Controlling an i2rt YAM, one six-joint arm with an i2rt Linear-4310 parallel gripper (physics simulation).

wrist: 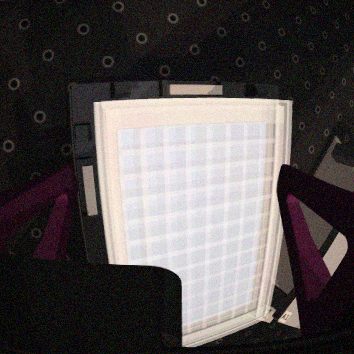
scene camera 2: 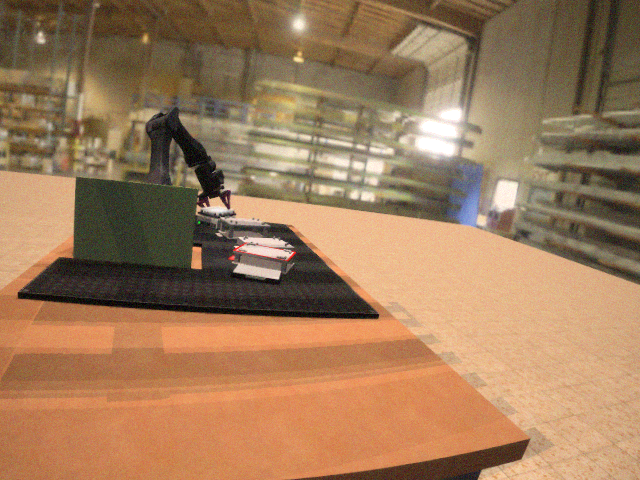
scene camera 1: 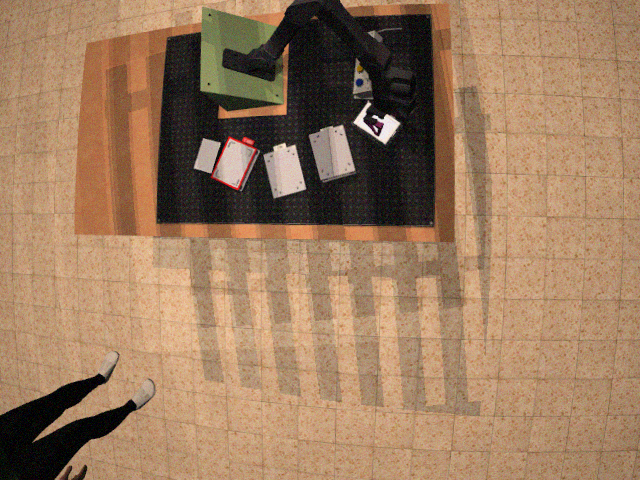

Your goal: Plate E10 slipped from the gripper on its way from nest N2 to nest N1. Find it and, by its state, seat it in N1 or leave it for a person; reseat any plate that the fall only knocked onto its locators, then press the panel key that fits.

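Seen in the pictures: gripper, between the fingertips: [wrist: 176, 175] [scene camera 2: 220, 212] [scene camera 1: 385, 126]; arm's base, origin of its link: [scene camera 2: 150, 220] [scene camera 1: 249, 65].
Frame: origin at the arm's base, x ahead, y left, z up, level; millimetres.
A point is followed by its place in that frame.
Note:
My gripper [scene camera 1: 375, 124] {y 477, x 226, z -31 mm} [scene camera 2: 215, 200] {y 477, x 226, z -31 mm} [wrist: 176, 175] {y 477, x 226, z -31 mm} is open, its fingers on opposite sides of a white plate [scene camera 1: 387, 132] {y 484, x 250, z -13 mm} [scene camera 2: 217, 211] {y 386, x 211, z -15 mm} [wrist: 195, 200] {y 472, x 223, z -13 mm} with a gridded top. In the wrist view this plate is offset on a dark nest base [wrist: 90, 102] {y 525, x 216, z -30 mm}, whose left and far edges show. Two light grey units [scene camera 1: 332, 153] {y 302, x 318, z -28 mm} [scene camera 1: 285, 170] {y 133, x 370, z -61 mm} and a red-rimmed one [scene camera 1: 235, 162] {y -50, x 342, z -45 mm} [scene camera 2: 264, 251] {y -61, x 340, z -45 mm} stand along the mat. A pale flat piece [scene camera 1: 207, 155] {y -176, x 307, z -71 mm} [scene camera 2: 256, 271] {y -179, x 304, z -70 mm} lies low beside the red-rimmed unit. Which is E10, N1 or N2 cannot be read. The panel [scene camera 1: 362, 87] {y 399, x 93, z -17 mm} shows yellow and blue keys, partly hidden by the arm.
A green upright board [scene camera 1: 240, 41] {y -30, x -86, z 23 mm} [scene camera 2: 134, 222] {y -129, x -26, z 18 mm} stands at the back left of the black mat [scene camera 1: 180, 206] {y -290, x 499, z -85 mm} [scene camera 2: 206, 299] {y -362, x 172, z -85 mm}. The arm reaches from the back. A grey part [wrist: 332, 170] {y 352, x 356, z -80 mm} is right of the fingers. A person's legs [scene camera 1: 77, 397] show on the floor.

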